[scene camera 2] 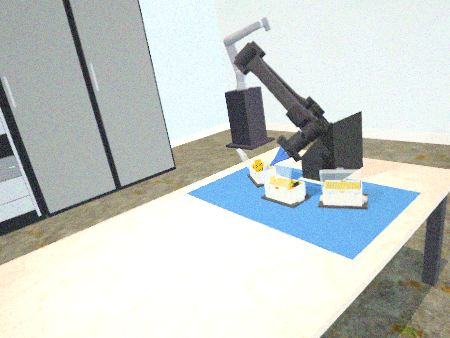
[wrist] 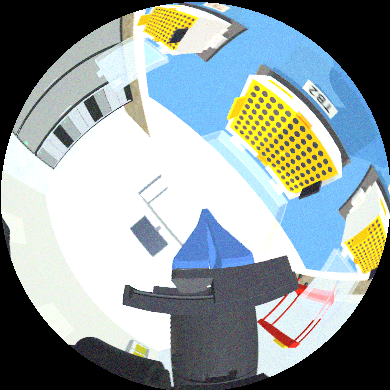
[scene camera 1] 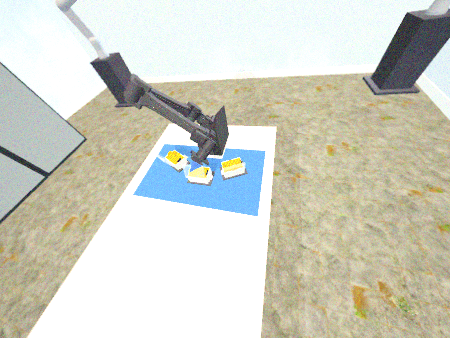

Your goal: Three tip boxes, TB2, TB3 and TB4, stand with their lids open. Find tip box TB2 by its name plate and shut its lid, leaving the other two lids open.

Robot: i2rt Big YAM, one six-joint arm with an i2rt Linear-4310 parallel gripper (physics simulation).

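Frame: origin at the arm's base, x ahead, y left, z up, level; centimetres.
Seen in the pictures: gripper, between the fingertips: (scene camera 2: 270,165) (wrist: 204,212) (scene camera 1: 190,171); arm's base, origin of its link: (scene camera 2: 330,136) (scene camera 1: 209,124).
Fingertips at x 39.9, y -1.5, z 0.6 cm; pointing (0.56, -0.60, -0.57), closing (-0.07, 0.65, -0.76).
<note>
Offsets run from my fingertips to a thing's middle. "spot": to the spot under its first point. Level surfaces: height alone.
Tip box TB2 @(spot: dz -4.1, dx -1.1, dy +4.4 cm) (scene camera 1: 200,174) (scene camera 2: 284,191) (wrist: 285,135) is the middle box, with yellow tips; its name plate @(spot: dz -14.6, dx -12.5, dy +1.2 cm) (wrist: 320,99) reads TB2 in the wrist view. Its clear lid @(dz -3.9, dx -2.4, dy +0.4 cm) (scene camera 2: 283,172) (wrist: 250,167) stands open on the side towards the gripper. My gripper (scene camera 1: 191,166) (scene camera 2: 272,164) (wrist: 204,212) is shut and empty, its blue fingertips near the lid's side of TB2, apart from the lid in the wrist view. The left box @(dz -8.3, dx -17.2, dy -19.4 cm) (scene camera 1: 175,159) (scene camera 2: 258,169) (wrist: 170,27) and the right box @(spot: dz -1.6, dx -4.3, dy +22.7 cm) (scene camera 1: 233,168) (scene camera 2: 342,194) (wrist: 367,240) also have open lids; their plates are not readable.
The boxes stand on a blue mat @(dz -14.8 cm) (scene camera 1: 225,195) (scene camera 2: 325,230) on a pale table @(dz -15.1 cm) (scene camera 1: 175,260) (scene camera 2: 150,260). A dark upright panel (scene camera 1: 220,131) (scene camera 2: 348,142) stands by the arm behind the boxes. Grey cabinets (scene camera 2: 105,90) stand left of the table.
</note>
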